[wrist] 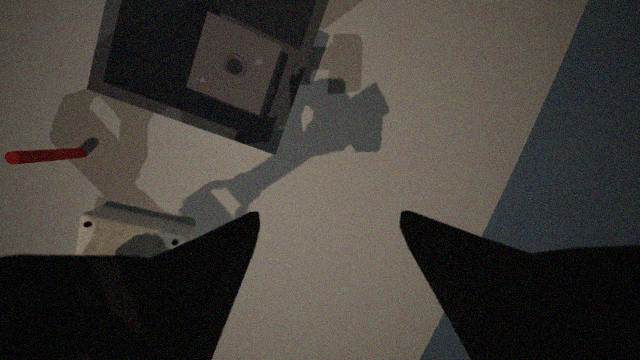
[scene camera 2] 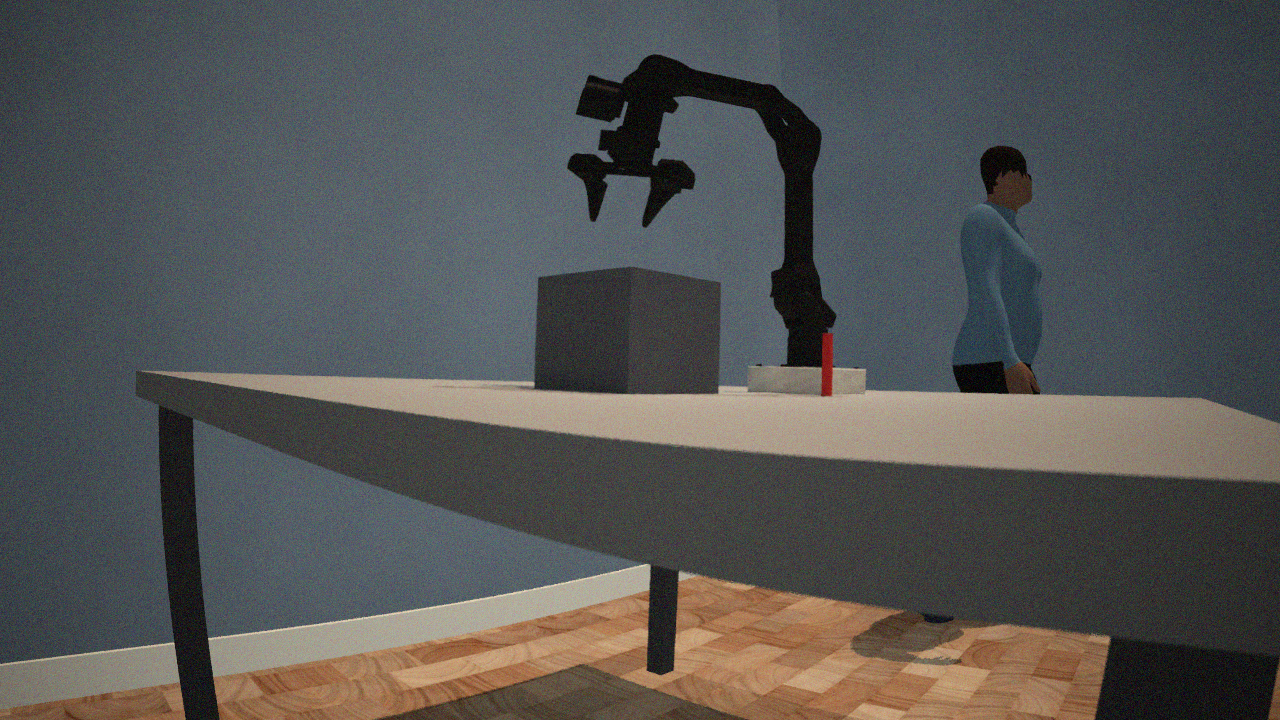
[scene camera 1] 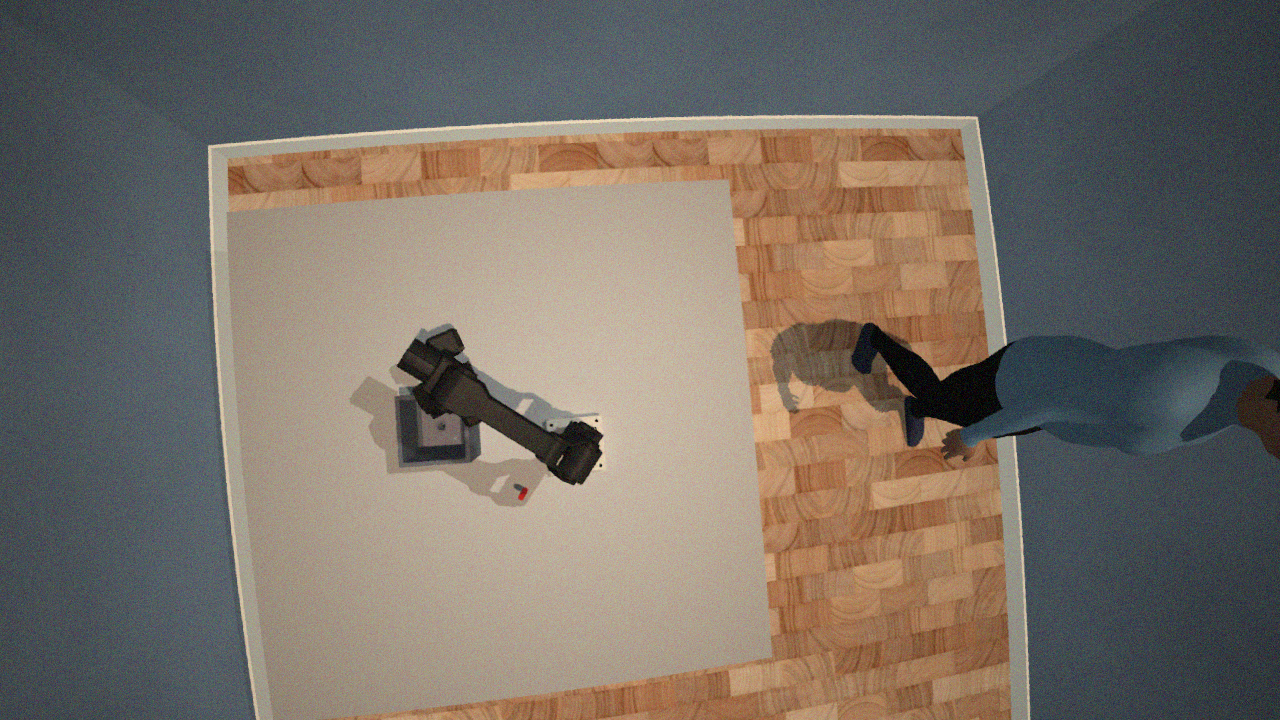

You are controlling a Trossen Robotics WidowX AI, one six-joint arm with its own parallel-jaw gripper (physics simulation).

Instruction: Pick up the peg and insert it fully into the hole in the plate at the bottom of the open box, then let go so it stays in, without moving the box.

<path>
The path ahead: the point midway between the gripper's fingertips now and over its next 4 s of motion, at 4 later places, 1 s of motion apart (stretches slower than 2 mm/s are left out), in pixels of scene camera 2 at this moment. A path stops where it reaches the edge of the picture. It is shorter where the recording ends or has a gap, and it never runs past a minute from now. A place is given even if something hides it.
The gripper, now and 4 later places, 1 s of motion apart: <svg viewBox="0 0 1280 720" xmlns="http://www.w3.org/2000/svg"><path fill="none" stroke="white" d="M617 223L649 228L762 286L814 303L823 327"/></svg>
</path>
